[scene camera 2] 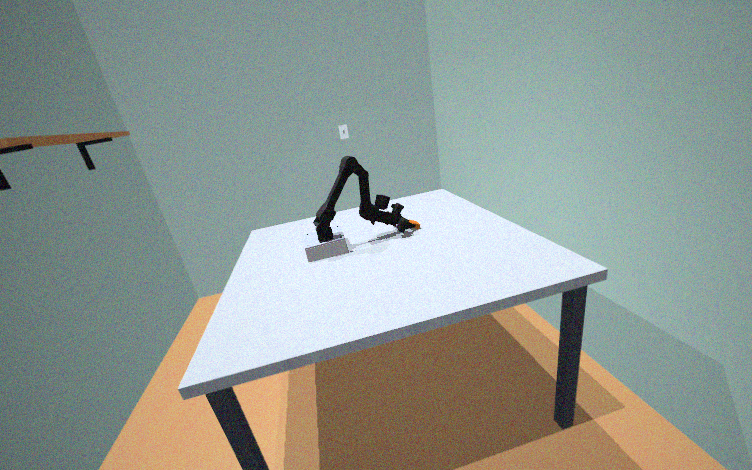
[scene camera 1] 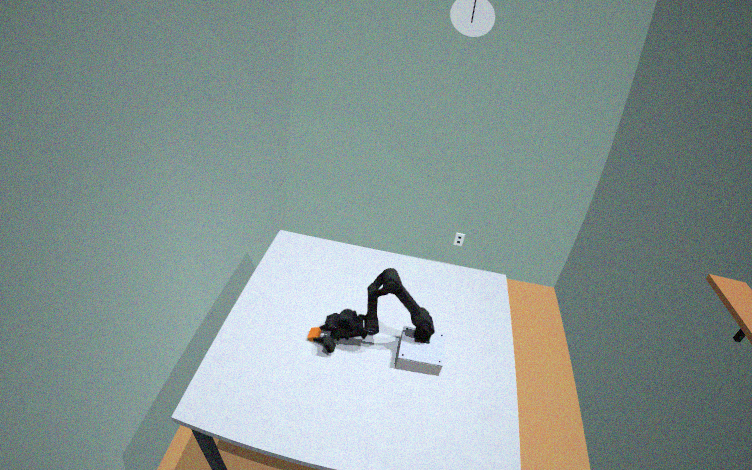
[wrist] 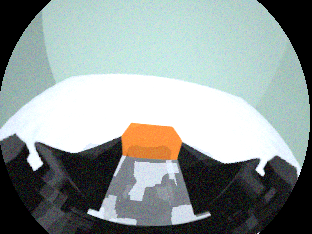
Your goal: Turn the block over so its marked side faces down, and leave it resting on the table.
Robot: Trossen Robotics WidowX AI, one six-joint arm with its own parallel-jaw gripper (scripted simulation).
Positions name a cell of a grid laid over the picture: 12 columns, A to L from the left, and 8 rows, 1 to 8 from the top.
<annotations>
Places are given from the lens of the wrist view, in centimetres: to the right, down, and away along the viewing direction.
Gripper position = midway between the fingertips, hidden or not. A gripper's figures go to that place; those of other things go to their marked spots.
my gripper (wrist: F5): 0, 3, 10
block (wrist: F5): -1, 2, 8
</annotations>
